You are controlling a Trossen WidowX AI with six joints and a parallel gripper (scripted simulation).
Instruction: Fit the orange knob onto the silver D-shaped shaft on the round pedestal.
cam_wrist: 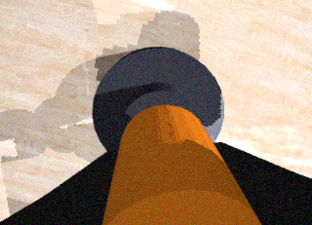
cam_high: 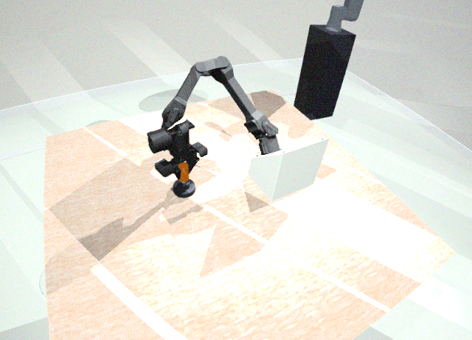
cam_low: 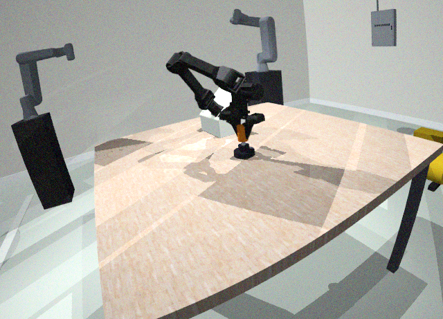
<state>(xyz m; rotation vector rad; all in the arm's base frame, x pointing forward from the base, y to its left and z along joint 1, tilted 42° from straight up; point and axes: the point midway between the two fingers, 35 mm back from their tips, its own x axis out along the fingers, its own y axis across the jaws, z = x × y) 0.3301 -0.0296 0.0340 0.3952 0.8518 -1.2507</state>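
Now: gripper tip 30 mm below the orange knob. The rest, counted from my gripper tip: round pedestal 40 mm below.
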